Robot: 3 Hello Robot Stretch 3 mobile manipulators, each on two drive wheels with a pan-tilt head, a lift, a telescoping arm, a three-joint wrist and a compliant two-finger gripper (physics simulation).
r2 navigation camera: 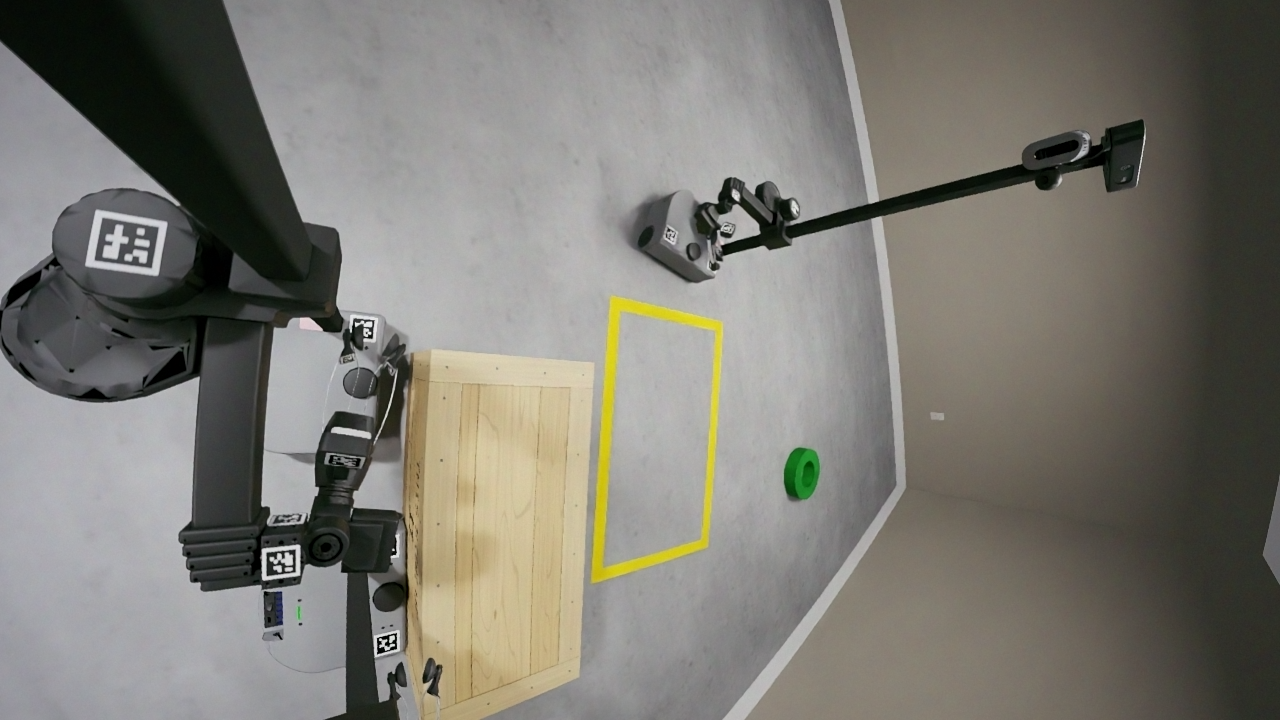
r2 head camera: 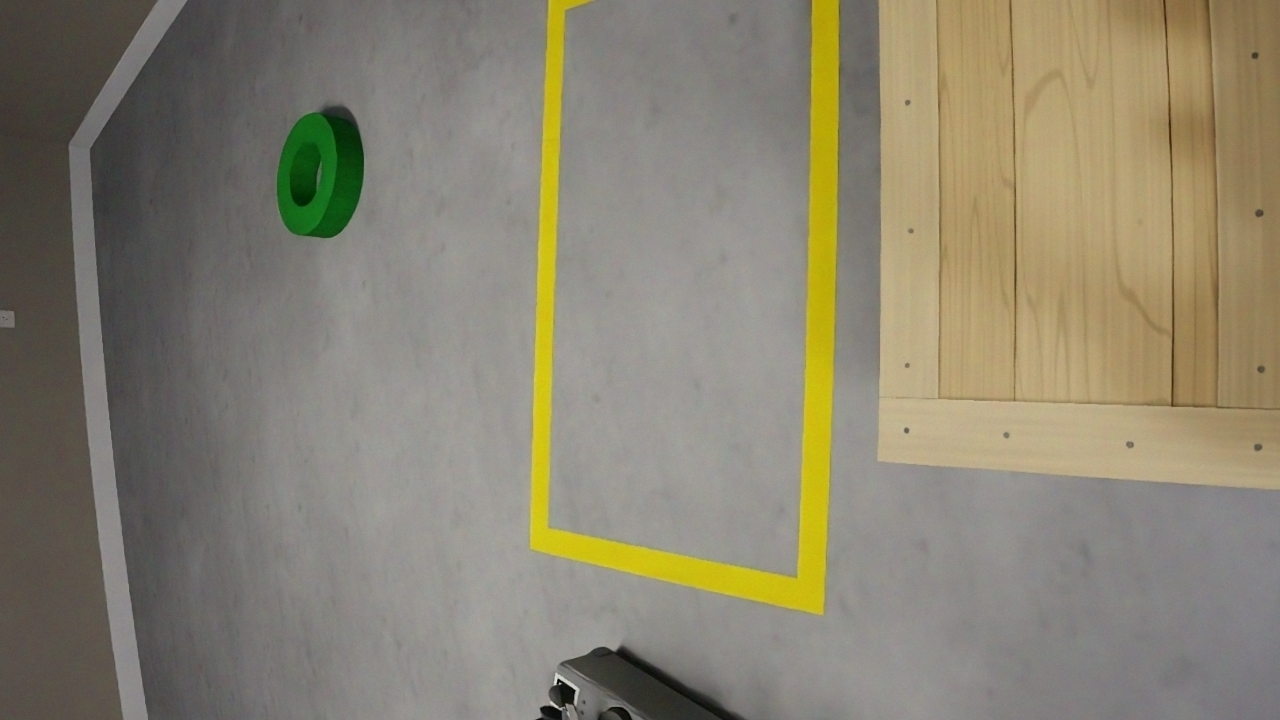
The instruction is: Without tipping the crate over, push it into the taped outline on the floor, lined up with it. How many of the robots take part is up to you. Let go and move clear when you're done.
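Observation:
The wooden crate (r2 head camera: 1092, 223) (r2 navigation camera: 519, 501) stands upright just outside the yellow taped outline (r2 head camera: 819, 313) (r2 navigation camera: 605, 438). Its long edge runs roughly parallel to the near tape line, and it is shifted lengthwise towards the bottom of the navigation view. My r2 gripper (r2 navigation camera: 374, 343) is open and empty, folded back over my base by the crate's lettered side. A second robot's gripper (r2 navigation camera: 414, 676) is open at the crate's lower left edge. A third robot (r2 navigation camera: 671, 237) stands beyond the outline's far end; its fingers are too small to judge. Which is r1 or r3 is unclear.
The second robot's base (r2 navigation camera: 308, 617) stands beside mine (r2 navigation camera: 304, 402), both close to the crate's lettered side. A green ring (r2 head camera: 344, 197) (r2 navigation camera: 793, 474) lies past the outline, towards the wall. Part of the third robot's base (r2 head camera: 640, 685) shows in the head view.

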